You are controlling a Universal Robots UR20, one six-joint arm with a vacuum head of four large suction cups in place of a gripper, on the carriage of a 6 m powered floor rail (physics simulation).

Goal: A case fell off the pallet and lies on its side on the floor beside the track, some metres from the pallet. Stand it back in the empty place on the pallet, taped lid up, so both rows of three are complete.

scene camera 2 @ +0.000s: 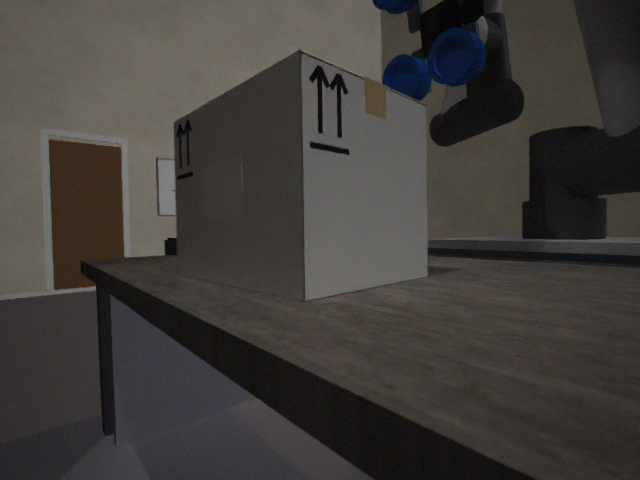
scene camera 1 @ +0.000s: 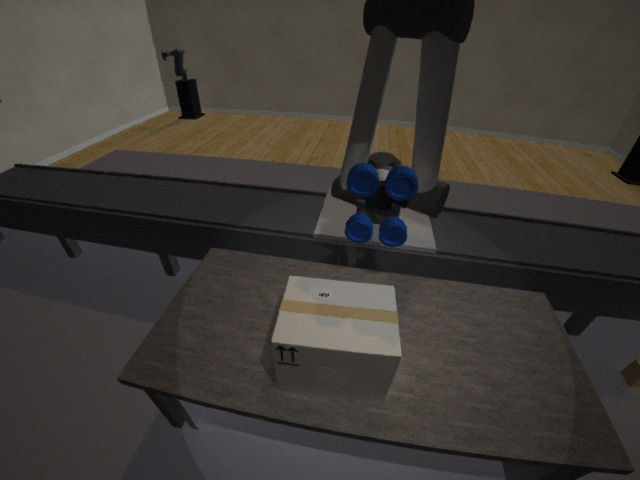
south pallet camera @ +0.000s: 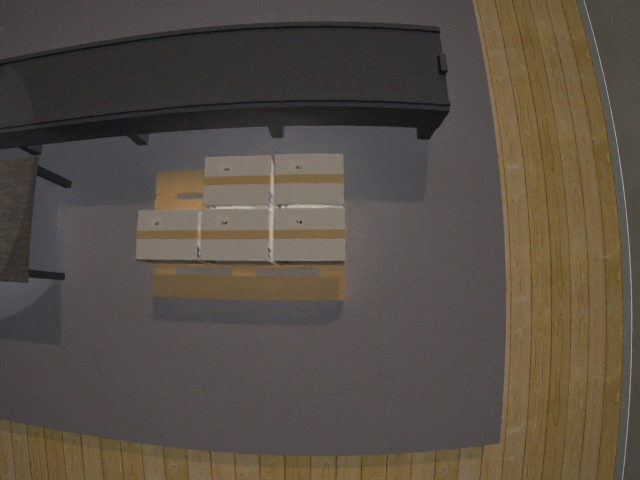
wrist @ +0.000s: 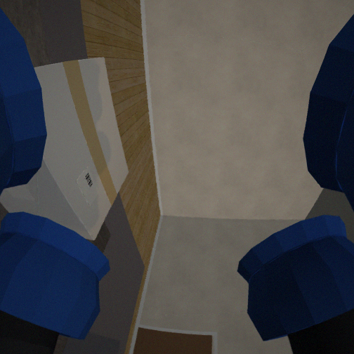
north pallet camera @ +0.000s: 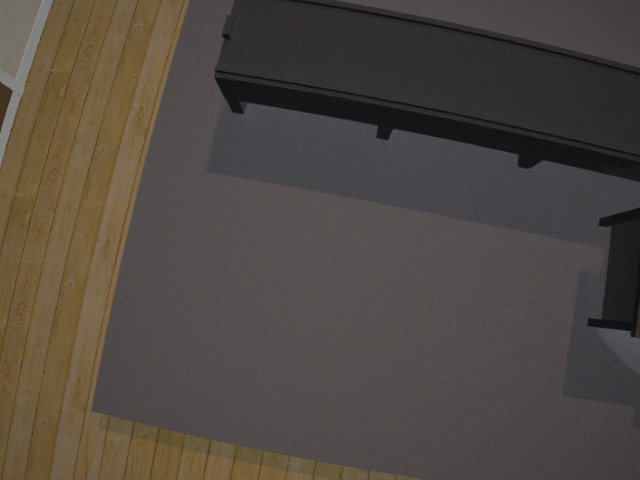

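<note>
The loose case stands upright on the table, taped lid up, arrows pointing up. My suction gripper is open and holds nothing. Its four blue cups are on the rail side of the case, apart from it, facing sideways in scene camera 1. In the south pallet camera, the pallet bears two cases in the row nearer the rail and three in the other row. The empty place is at the left end of the nearer row. My gripper does not show there.
The dark rail runs behind the table, with the arm's light carriage plate on it. The table's end lies left of the pallet in the south pallet camera. A small robot on a black pedestal stands far back.
</note>
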